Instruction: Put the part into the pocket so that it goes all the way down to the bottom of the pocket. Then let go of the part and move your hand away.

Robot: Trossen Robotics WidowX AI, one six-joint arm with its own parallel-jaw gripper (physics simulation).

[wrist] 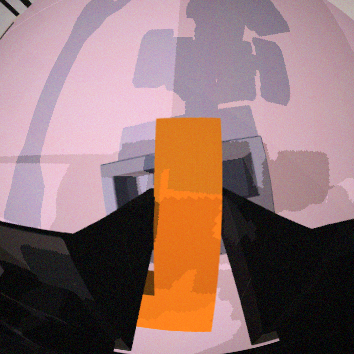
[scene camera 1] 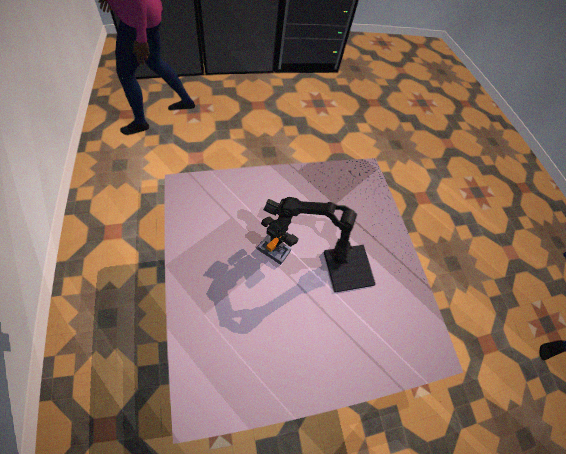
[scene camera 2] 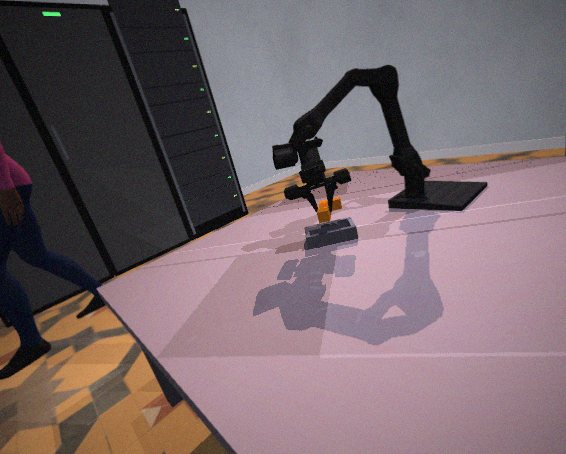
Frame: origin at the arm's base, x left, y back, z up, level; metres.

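Where they show: gripper, fingertip midpoint: (wrist: 186,195) (scene camera 1: 274,244) (scene camera 2: 325,213); arm's base, link origin: (scene camera 1: 340,258) (scene camera 2: 414,194).
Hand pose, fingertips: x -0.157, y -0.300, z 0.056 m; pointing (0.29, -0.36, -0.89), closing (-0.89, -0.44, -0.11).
Things, the pixels of their top centre, and the offset from my fingertips. Level surfaces: height alone.
- orange part, top centre: (wrist: 152,237) (scene camera 2: 328,204) (scene camera 1: 279,242) dx +0.005, dy +0.023, dz +0.020 m
- grey pocket block, top centre: (wrist: 186,204) (scene camera 2: 328,226) (scene camera 1: 274,247) dx -0.002, dy +0.008, dz -0.043 m
- pink table top, surface height: dz -0.079 m
The orange part (scene camera 1: 273,244) (scene camera 2: 324,215) (wrist: 188,240) is an angular piece with a long bar and a short side leg. My gripper (scene camera 1: 279,239) (scene camera 2: 323,206) (wrist: 186,195) is shut on it, one black finger on each side of the bar. The grey pocket block (scene camera 1: 282,258) (scene camera 2: 332,240) (wrist: 267,172) sits on the table below. In scene camera 2 the part's lower end shows just above the block's back rim, so the part is held over the block. In the wrist view dark pocket openings show left and right of the bar; the bar hides the middle of the pocket.
The pink table top (scene camera 1: 300,360) (scene camera 2: 425,400) carries the arm's black base plate (scene camera 1: 354,272) (scene camera 2: 450,194) to the right of the block. The arm's shadows fall across the table. Dark cabinets (scene camera 1: 240,35) (scene camera 2: 75,125) and a walking person (scene camera 1: 145,50) are beyond the table.
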